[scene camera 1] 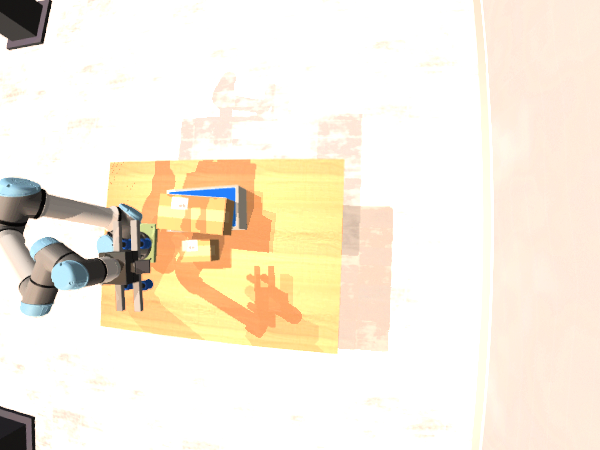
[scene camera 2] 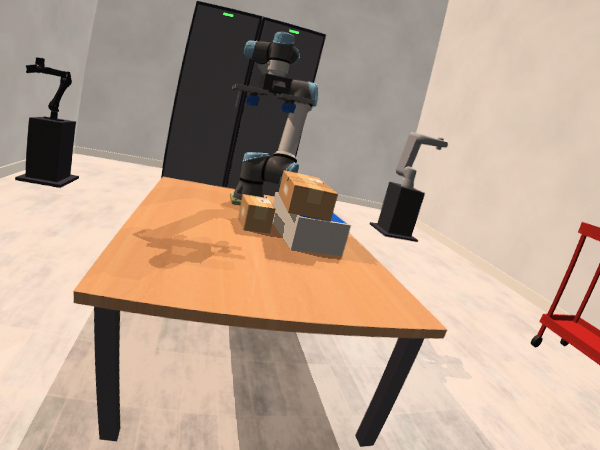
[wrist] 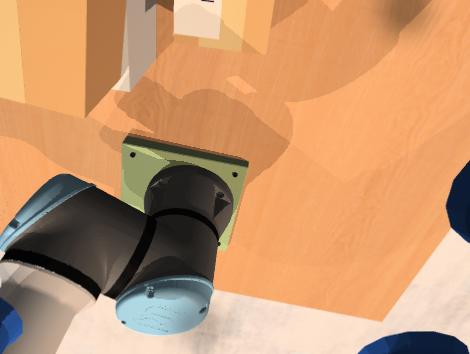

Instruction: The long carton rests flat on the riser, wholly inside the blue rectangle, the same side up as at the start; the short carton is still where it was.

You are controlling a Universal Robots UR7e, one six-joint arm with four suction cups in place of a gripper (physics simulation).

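Frame: origin at the arm's base, x left, y back, z up, level; metres.
Seen in the pictures: hand, its tool point: [scene camera 2: 269, 108] [wrist: 195, 265]; arm's base, origin of its link: [wrist: 190, 200].
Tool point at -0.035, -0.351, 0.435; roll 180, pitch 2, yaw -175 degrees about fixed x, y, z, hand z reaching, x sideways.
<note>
Pixels of each thing's top centre, then the offset from my tool point to it, as dx, dy, dz. "pt": a spot on its surface instead. Level surfaces: height alone.
- long carton, centre of its top: [scene camera 2: 308, 180] [scene camera 1: 190, 213] +0.199, -0.050, -0.235
- grey riser, centre of its top: [scene camera 2: 309, 207] [scene camera 1: 201, 208] +0.232, -0.048, -0.334
- blue rectangle, a spot on its surface: [scene camera 2: 339, 218] [scene camera 1: 224, 189] pt +0.321, -0.155, -0.333
- short carton, centre of its top: [scene camera 2: 258, 201] [scene camera 1: 195, 251] +0.033, -0.019, -0.355
- wooden table, height of its surface: dz -0.454
The long carton [scene camera 1: 192, 215] [scene camera 2: 310, 197] [wrist: 55, 60] lies flat on the grey riser [scene camera 1: 242, 207] [scene camera 2: 320, 237] [wrist: 141, 45], its white label facing up. It sits slightly askew, towards the short carton's side; its lower edge there appears to reach the riser's edge or slightly past it. Part of the blue rectangle [scene camera 1: 227, 191] [scene camera 2: 339, 218] shows on the far side; the carton hides the rest. The short carton [scene camera 1: 200, 250] [scene camera 2: 257, 215] [wrist: 255, 25] stands on the table beside the riser, label up. My gripper [scene camera 1: 136, 265] [scene camera 2: 270, 104] is open, its cups high above the table and away from both cartons.
The wooden table [scene camera 1: 305, 250] [scene camera 2: 260, 295] [wrist: 310, 225] carries the arm's green base plate [scene camera 1: 152, 240] [scene camera 2: 235, 198] [wrist: 132, 172] behind the cartons. Dark cabinets [scene camera 2: 210, 90] stand behind the arm. A red cart [scene camera 2: 575, 332] stands at the right of the second scene view.
</note>
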